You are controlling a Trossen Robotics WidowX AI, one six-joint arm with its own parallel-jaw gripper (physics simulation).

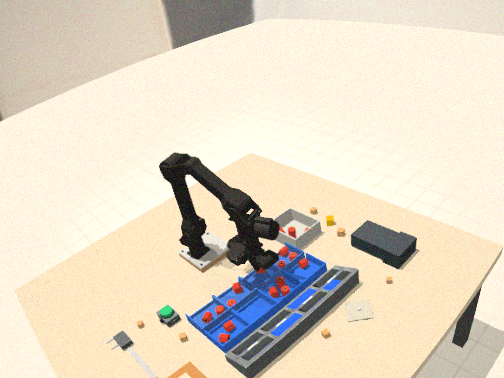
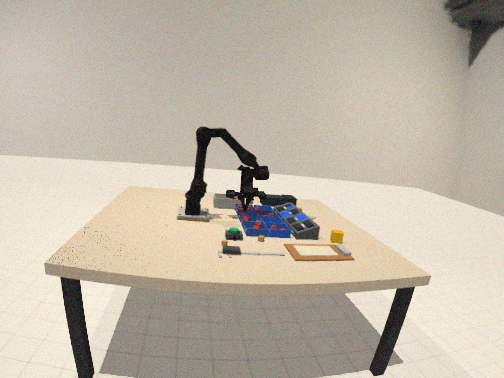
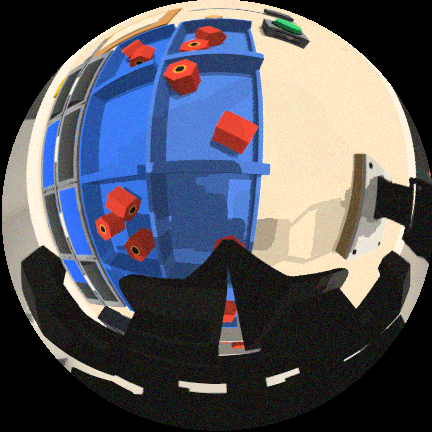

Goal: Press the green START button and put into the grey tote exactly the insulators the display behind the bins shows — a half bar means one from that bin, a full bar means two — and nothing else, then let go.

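Places are measured from the arm's base along level axes (x ahead, y left, z up), in metres.
Where they show: gripper, fingertip midpoint: [image 1: 257, 270] [image 2: 244, 212] [image 3: 226, 244]; arm's base, link origin: [image 1: 198, 251] [image 2: 191, 213] [image 3: 381, 197].
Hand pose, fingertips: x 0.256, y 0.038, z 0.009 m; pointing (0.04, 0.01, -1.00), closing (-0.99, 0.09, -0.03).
Each offset is from my fingertips to the top centre of the thing. "*": to the spot under its first point.
My gripper [image 1: 262, 267] [image 2: 245, 209] [image 3: 226, 244] is shut and empty, low over a near-side blue bin. A red insulator @(0.002 m back, 0.015 m left, 0.011 m up) [image 1: 260, 271] [image 3: 219, 243] in that bin is mostly hidden beneath the fingertips. The blue bins @(* 0.090 m ahead, 0.108 m right, 0.025 m down) [image 1: 256, 307] [image 3: 125, 125] hold other red insulators; one group of three @(0.089 m ahead, 0.008 m left, 0.000 m up) [image 3: 140, 244] lies in the bin beside the display. The display @(* 0.269 m ahead, 0.115 m right, 0.004 m up) [image 1: 300, 328] shows blue bars [image 1: 285, 324] [image 3: 75, 220] of differing length; exact levels are hard to read. The grey tote @(0.043 m back, 0.237 m left, 0.022 m up) [image 1: 311, 236] [image 2: 225, 201] holds red insulators @(0.019 m back, 0.203 m left, 0.026 m up) [image 1: 292, 231] [image 3: 238, 345]. The green START button @(0.108 m back, 0.302 m right, 0.009 m up) [image 1: 167, 312] [image 2: 233, 231] [image 3: 287, 26] stands apart.
A dark box @(0.275 m ahead, 0.325 m left, 0.025 m up) [image 1: 382, 242] stands beyond the display's far end. A yellow cube @(0.035 m ahead, 0.355 m left, 0.005 m down) [image 1: 330, 220] and small wooden cubes @(0.106 m ahead, 0.320 m left, 0.009 m down) [image 1: 341, 232] lie near the tote. A pale plate @(0.353 m ahead, 0.049 m left, 0.026 m down) [image 1: 359, 310] lies behind the display. A plug-like tool @(0.075 m back, 0.481 m right, 0.012 m down) [image 1: 123, 340] and an orange frame @(* 0.077 m ahead, 0.458 m right, 0.025 m down) [image 2: 291, 251] lie beyond the button.
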